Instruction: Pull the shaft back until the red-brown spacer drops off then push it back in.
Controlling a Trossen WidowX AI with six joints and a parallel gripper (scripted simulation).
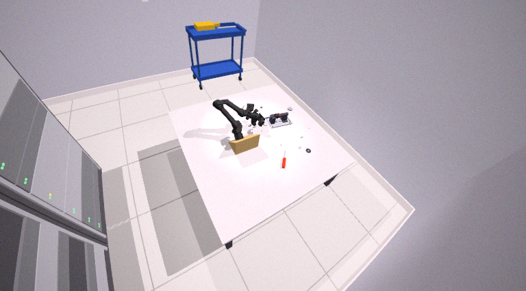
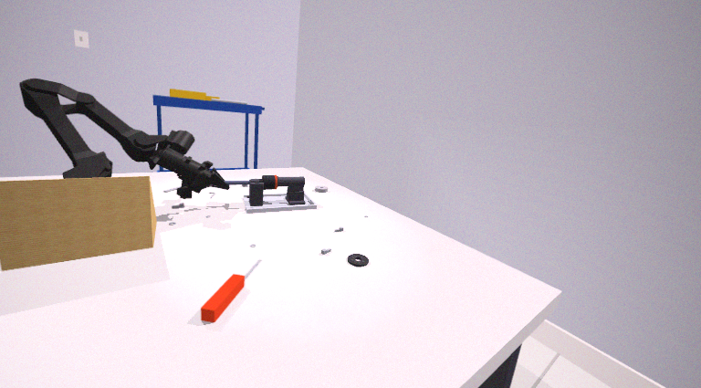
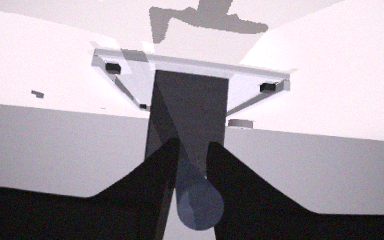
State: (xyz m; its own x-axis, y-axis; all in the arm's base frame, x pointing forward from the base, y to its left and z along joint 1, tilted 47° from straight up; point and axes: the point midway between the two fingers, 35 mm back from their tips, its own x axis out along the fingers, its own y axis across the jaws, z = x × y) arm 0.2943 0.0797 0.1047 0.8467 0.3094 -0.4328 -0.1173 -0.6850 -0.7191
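My gripper tip is 60 mm short of the round shaft, 20 mm below it and 10 mm to the left of it. From my gripper tip the other things lie so: grey ring (380 mm ahead, 90 mm to the left, 60 mm below); red-brown spacer (140 mm ahead, 20 mm to the right, 20 mm above).
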